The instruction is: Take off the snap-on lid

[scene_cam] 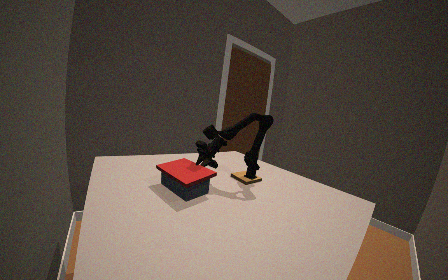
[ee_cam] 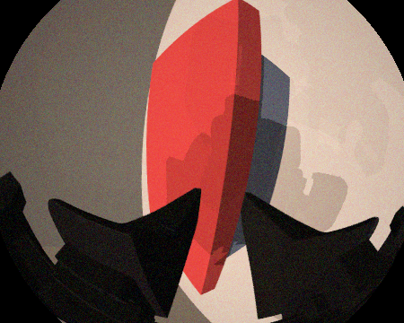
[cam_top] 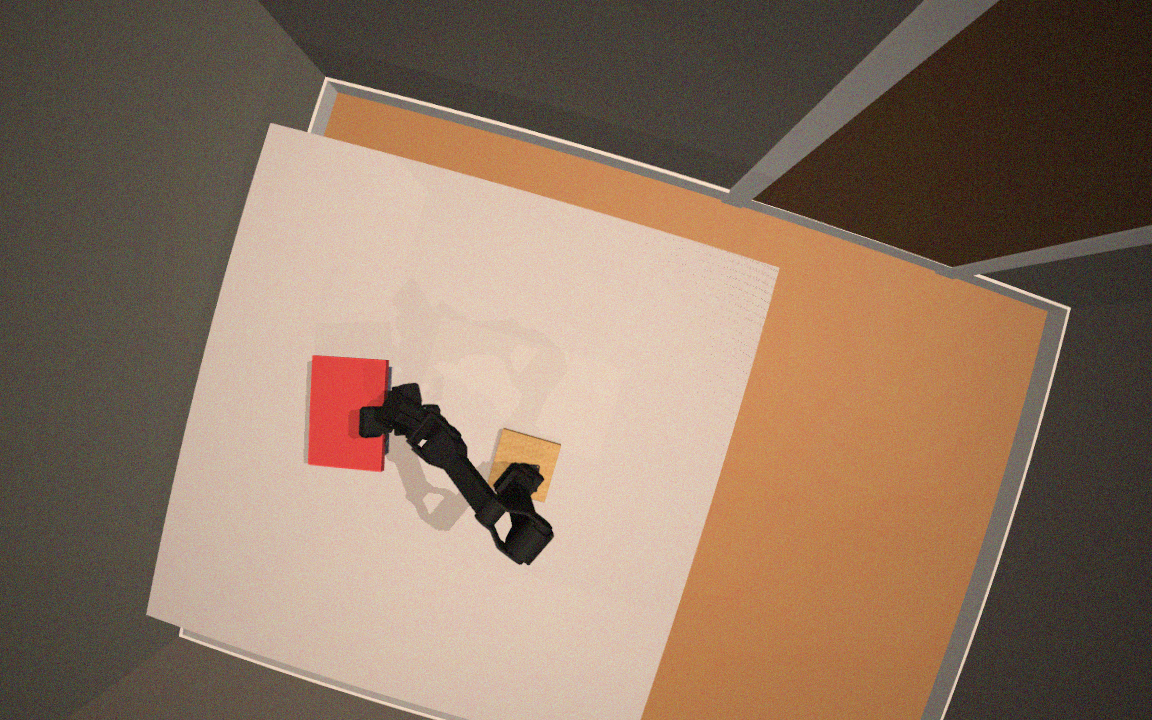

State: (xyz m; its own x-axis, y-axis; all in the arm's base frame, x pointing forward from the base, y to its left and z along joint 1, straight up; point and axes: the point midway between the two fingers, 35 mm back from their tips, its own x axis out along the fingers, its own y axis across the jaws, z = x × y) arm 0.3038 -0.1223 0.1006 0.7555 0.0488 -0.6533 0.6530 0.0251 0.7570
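Now: the red lid 8 cm ahead of my gripper tip. Also, from my gripper tip: dark blue storage box 8 cm ahead, 5 cm below.
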